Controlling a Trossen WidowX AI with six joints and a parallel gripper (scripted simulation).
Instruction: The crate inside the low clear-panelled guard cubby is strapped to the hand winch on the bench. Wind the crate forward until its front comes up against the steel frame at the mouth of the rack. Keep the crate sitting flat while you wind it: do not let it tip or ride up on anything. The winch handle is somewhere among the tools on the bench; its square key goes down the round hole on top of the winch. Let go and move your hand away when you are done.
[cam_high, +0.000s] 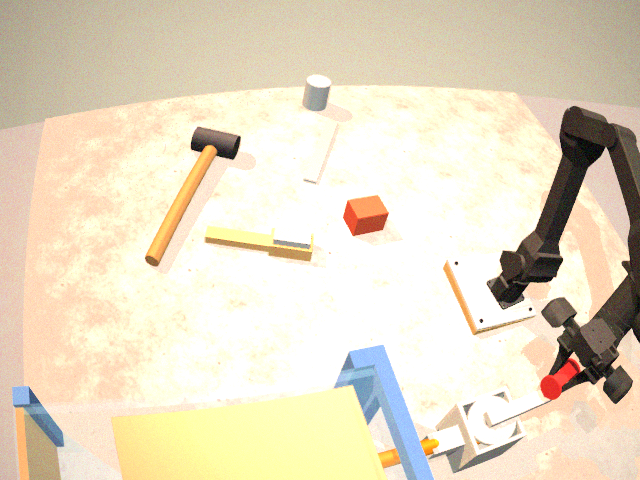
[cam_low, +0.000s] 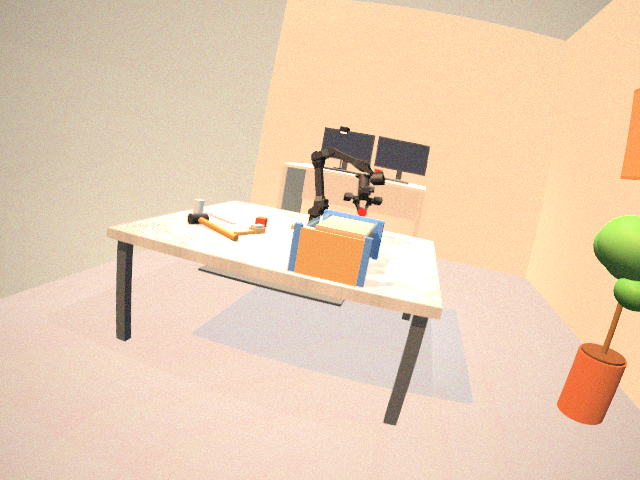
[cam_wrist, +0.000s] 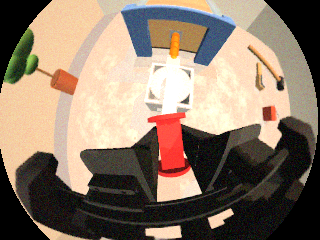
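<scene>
The crank handle lies 2 cm ahead of my gripper tip, 1 cm to the right of it and 3 cm below it. Round my gripper tip: yellow hand tool 22 cm ahead, 48 cm to the right, 12 cm below; then hand winch 7 cm ahead, 2 cm to the right, 10 cm below; then red knob 2 cm behind.
</scene>
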